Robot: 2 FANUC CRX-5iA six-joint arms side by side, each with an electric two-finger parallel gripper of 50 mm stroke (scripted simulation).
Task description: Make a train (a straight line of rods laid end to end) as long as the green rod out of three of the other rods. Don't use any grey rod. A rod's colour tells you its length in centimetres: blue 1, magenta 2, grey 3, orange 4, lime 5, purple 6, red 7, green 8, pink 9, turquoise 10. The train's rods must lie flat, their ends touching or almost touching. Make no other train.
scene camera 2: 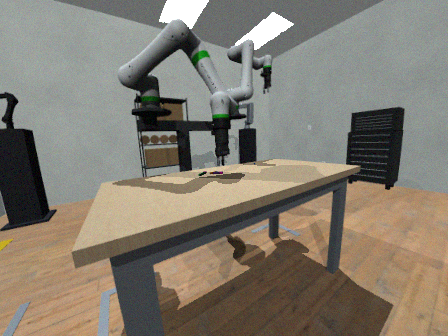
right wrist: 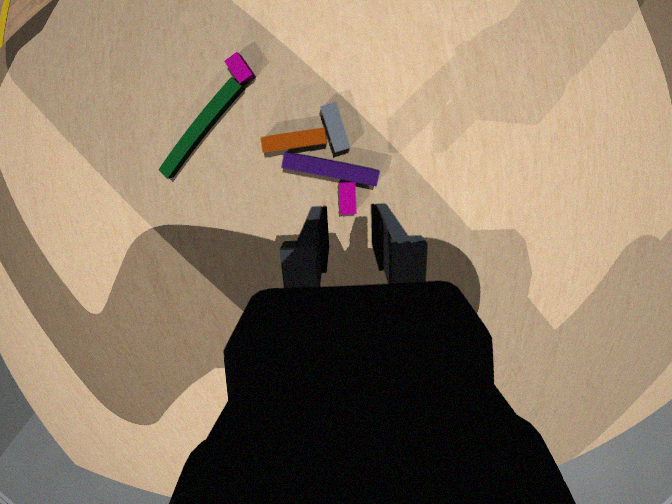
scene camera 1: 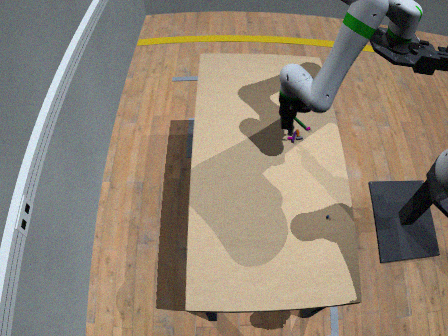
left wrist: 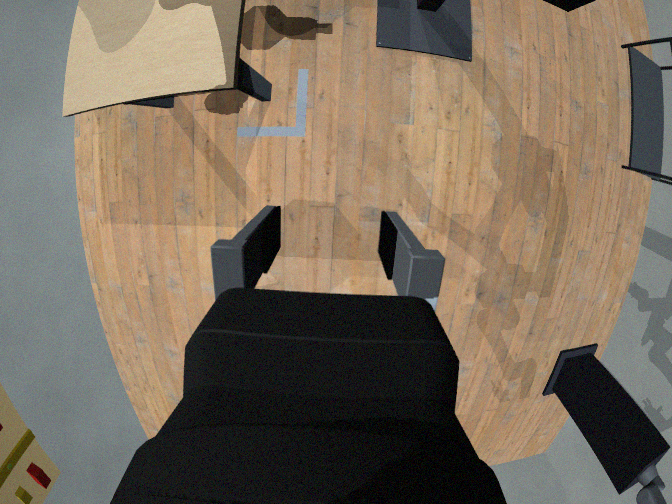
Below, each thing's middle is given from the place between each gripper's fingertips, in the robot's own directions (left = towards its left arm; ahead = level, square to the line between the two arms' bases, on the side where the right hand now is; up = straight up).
Scene:
I see the purple rod (right wrist: 292, 161) 6 cm below my right hand, 3 cm behind it and 1 cm to the right of it. From my right hand the other things lie so: orange rod (right wrist: 316, 136): 6 cm below, 5 cm behind, 3 cm to the right; grey rod (right wrist: 336, 130): 6 cm below, 5 cm behind; green rod (right wrist: 231, 90): 9 cm to the right, 7 cm behind, 6 cm below.
I see my left gripper 990 mm to the left of the grey rod, 710 mm above it and 450 mm short of it. Round my left hand: orange rod 1020 mm to the right, 710 mm below, 450 mm ahead; then purple rod 1000 mm to the right, 710 mm below, 470 mm ahead; then green rod 1080 mm to the right, 710 mm below, 430 mm ahead.

